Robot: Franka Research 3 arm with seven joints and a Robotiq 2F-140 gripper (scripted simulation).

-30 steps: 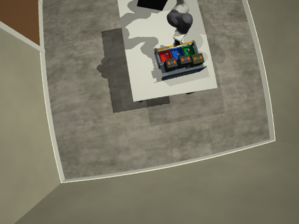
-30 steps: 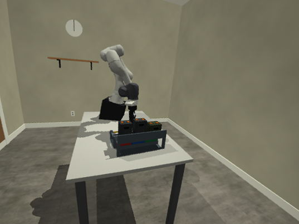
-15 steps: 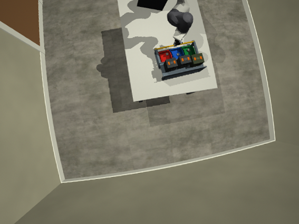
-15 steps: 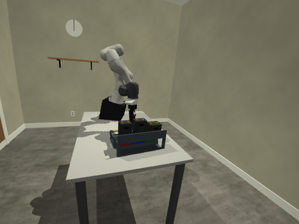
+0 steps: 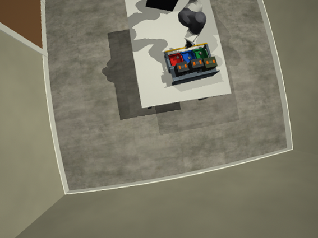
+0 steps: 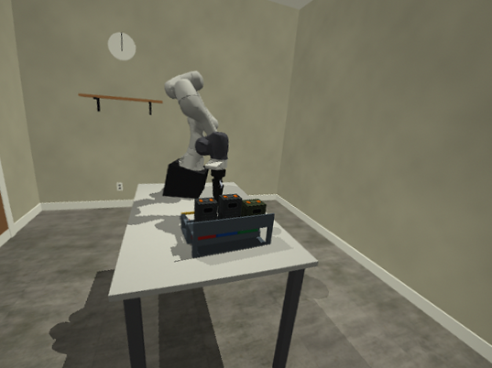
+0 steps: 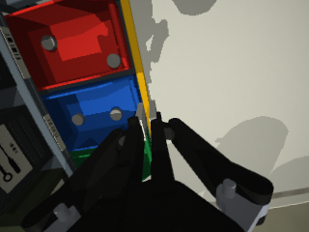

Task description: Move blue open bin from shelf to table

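The blue open bin lies 100 mm ahead of my hand, 10 mm to the right of it and 70 mm below it. Round my hand: red bin: 100 mm ahead, 120 mm to the right, 70 mm below; yellow bar: 30 mm below; green bin: 110 mm ahead, 110 mm to the left, 70 mm below.
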